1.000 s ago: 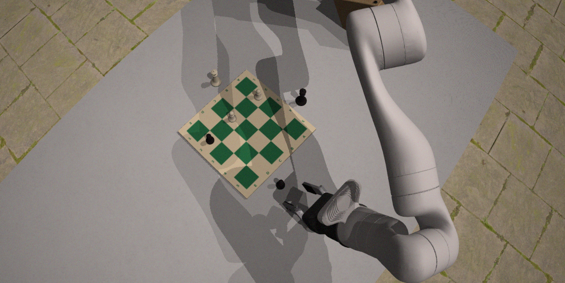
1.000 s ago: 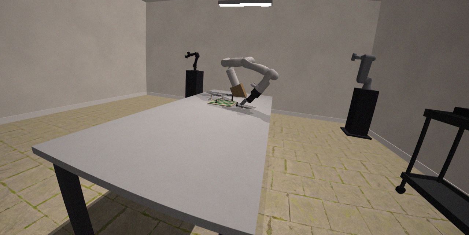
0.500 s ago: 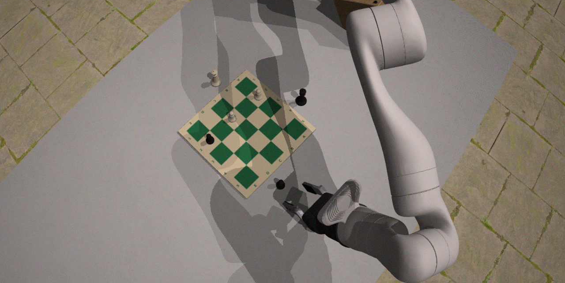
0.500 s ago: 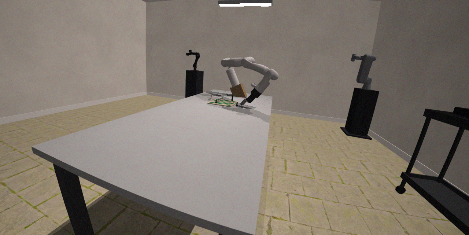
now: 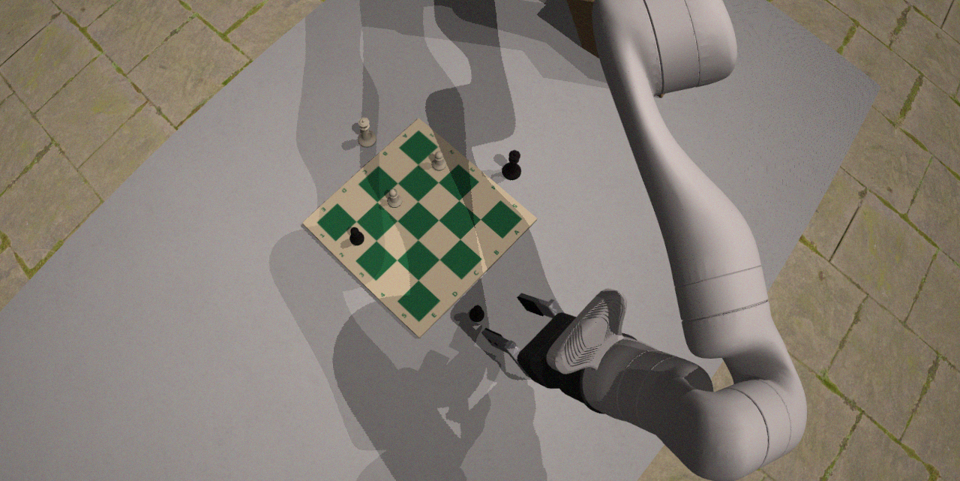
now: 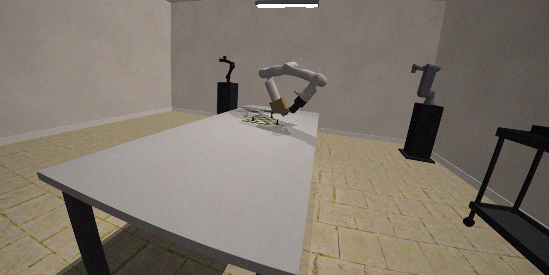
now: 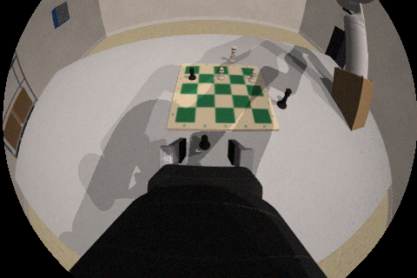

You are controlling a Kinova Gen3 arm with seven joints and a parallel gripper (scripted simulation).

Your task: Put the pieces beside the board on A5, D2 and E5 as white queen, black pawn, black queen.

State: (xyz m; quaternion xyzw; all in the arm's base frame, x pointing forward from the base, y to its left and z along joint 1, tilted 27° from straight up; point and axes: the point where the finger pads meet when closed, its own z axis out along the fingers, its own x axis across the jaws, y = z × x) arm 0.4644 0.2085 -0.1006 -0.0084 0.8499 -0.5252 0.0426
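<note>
Now: the white queen 6 cm behind my hand, 33 cm to the right of it and 6 cm below it. From my hand the other things lie so: chessboard: 3 cm behind, 19 cm to the right, 8 cm below; then black queen: 17 cm behind, 16 cm to the right, 6 cm below.
</note>
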